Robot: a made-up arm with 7 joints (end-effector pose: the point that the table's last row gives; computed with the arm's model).
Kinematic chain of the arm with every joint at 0, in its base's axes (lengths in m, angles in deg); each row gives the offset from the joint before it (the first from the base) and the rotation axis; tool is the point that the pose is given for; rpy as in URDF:
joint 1: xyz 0 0 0.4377 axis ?
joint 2: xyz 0 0 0 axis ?
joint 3: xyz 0 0 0.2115 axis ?
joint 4: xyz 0.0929 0 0 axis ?
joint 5: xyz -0.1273 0 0.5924 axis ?
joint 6: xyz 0 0 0 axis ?
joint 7: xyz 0.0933 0 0 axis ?
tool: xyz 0 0 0 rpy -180 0 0
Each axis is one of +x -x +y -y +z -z.
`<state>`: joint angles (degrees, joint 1 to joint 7).
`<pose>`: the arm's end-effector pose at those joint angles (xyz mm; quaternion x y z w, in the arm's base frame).
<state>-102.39 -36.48 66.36 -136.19 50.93 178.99 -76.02</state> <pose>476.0 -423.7 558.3 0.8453 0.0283 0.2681 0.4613</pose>
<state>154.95 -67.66 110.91 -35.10 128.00 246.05 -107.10</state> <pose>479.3 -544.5 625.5 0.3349 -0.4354 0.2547 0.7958</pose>
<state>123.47 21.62 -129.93 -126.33 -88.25 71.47 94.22</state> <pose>708.0 -109.4 531.8 0.3428 -0.4519 0.3508 0.7451</pose>
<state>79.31 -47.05 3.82 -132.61 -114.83 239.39 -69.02</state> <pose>-2.1 415.6 793.5 -0.7610 0.3171 0.5303 0.1979</pose>
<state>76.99 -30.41 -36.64 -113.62 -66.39 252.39 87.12</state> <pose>416.7 279.4 811.1 -0.2687 -0.3316 -0.4368 0.7919</pose>
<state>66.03 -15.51 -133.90 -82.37 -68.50 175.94 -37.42</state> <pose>287.7 -680.5 765.6 0.7243 0.1494 0.0774 0.6687</pose>
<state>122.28 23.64 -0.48 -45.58 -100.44 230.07 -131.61</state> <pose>-376.1 491.1 887.7 -0.5956 -0.3124 0.5944 0.4408</pose>
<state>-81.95 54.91 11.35 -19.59 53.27 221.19 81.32</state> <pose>64.8 -695.8 781.0 0.3904 0.3174 -0.8096 0.3024</pose>
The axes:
joint 1: +z
joint 2: +y
joint 3: +z
joint 4: -y
joint 5: +z
joint 6: -y
joint 7: -z

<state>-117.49 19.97 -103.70 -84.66 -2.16 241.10 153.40</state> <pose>-513.3 246.4 889.2 -0.1818 -0.1606 0.7819 0.5742</pose>
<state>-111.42 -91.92 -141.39 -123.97 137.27 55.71 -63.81</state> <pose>-472.2 138.4 -117.8 -0.4030 0.3556 0.5781 0.6139</pose>
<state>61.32 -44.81 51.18 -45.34 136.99 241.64 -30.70</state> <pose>-374.0 -91.4 1078.6 -0.4376 0.1143 0.0501 0.8905</pose>
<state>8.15 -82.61 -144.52 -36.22 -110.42 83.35 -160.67</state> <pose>-836.5 -341.3 223.6 -0.7732 -0.1497 0.0611 0.6132</pose>
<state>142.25 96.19 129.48 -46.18 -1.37 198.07 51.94</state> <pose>-779.1 263.3 578.8 -0.6235 0.0838 0.7687 0.1157</pose>
